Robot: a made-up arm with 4 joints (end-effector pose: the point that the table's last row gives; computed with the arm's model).
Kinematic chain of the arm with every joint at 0, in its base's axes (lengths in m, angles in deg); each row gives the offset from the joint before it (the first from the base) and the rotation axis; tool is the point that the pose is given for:
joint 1: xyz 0 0 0.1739 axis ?
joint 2: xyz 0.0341 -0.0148 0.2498 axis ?
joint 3: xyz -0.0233 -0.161 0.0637 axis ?
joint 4: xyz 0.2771 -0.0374 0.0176 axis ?
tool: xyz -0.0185 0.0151 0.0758
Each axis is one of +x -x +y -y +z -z.
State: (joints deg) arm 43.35 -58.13 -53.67 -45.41
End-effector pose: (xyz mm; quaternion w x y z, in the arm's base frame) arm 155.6 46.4 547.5 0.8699 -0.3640 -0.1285 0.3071
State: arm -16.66 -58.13 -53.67 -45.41
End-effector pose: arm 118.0 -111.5 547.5 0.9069 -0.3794 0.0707 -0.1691
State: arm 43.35 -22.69 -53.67 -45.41
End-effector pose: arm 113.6 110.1 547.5 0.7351 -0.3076 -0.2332 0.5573
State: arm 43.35 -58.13 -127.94 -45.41
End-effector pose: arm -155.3 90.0 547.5 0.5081 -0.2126 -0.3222 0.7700
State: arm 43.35 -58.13 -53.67 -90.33
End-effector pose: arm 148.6 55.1 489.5 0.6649 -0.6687 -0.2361 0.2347
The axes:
joint 1: +z
joint 2: +z
joint 3: -z
joint 4: +x

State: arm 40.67 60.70 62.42 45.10
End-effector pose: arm 449.6 119.9 569.2 0.8707 0.3615 0.1279 0.3079
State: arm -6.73 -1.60 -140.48 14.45
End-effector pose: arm -156.9 45.1 582.2 0.4023 0.0510 0.1150 0.9068
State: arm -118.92 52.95 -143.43 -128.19
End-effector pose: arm -142.4 188.2 446.3 0.3408 -0.7017 -0.5628 0.2733
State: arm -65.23 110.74 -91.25 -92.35
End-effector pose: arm -114.9 -16.9 486.8 0.2551 -0.2658 -0.6707 0.6437
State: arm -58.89 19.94 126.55 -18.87
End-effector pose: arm -364.4 -213.5 571.8 0.1245 -0.0207 0.1626 -0.9786
